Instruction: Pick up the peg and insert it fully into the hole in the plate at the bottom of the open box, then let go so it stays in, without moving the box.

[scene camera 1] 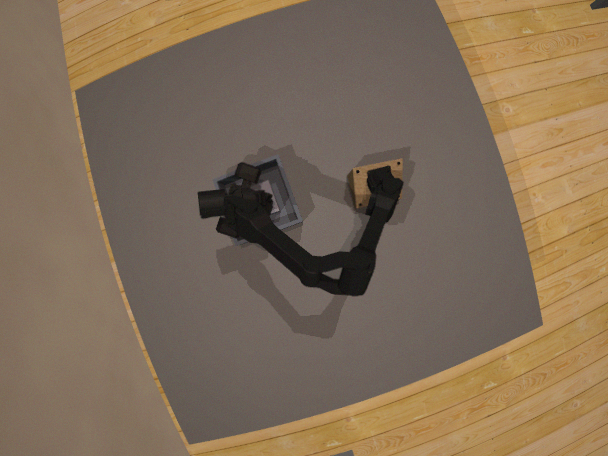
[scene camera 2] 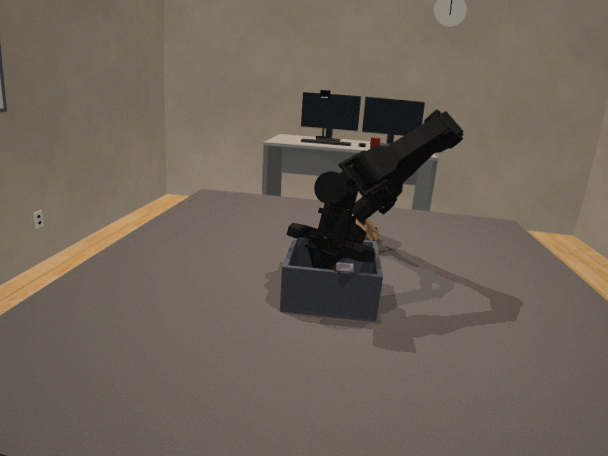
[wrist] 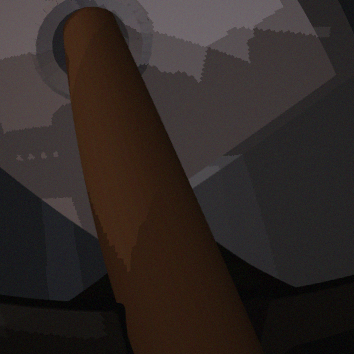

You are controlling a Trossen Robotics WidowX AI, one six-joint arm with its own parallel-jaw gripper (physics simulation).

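Places are measured from the arm's base along level axes (x up, y ahead, z left), in metres.
Pixels of known places: gripper, fingertip midpoint: point(scene camera 2: 317, 283); arm's base at its link origin: point(scene camera 1: 379, 177) point(scene camera 2: 356, 214).
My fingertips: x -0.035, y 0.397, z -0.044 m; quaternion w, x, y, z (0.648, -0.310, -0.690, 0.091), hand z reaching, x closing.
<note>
Ahead of a thing's pixels: the offset from my fingertips to its middle. "spot": to the spot under its first point.
The orange-brown peg @(dz +0.021, dx +0.029, dy -0.050 m) point(scene camera 2: 333, 269) point(wrist: 145, 200) is held in my gripper point(scene camera 2: 325, 261) point(wrist: 173, 231), which is shut on it inside the box. In the wrist view the peg's far end overlaps the round hole @(spot: dz +0.012, dx -0.003, dy -0.069 m) point(wrist: 59, 47) in the pale plate @(dz +0.020, dx -0.020, dy -0.064 m) point(scene camera 2: 345, 267) point(wrist: 200, 110). Dark hole opening shows left of the peg's end. Whether the end is above the hole or slightly in it cannot be told. The open blue-grey box @(dz +0.020, dx -0.006, dy -0.064 m) point(scene camera 1: 292, 192) point(scene camera 2: 330, 295) stands on the grey table top, its walls around the plate. In scene camera 1 the arm covers the peg and hole.
The arm's wooden base point(scene camera 1: 362, 192) stands to the right of the box in scene camera 1. The box walls stand close around the gripper. A desk point(scene camera 2: 272, 172) with two monitors is in the background.
</note>
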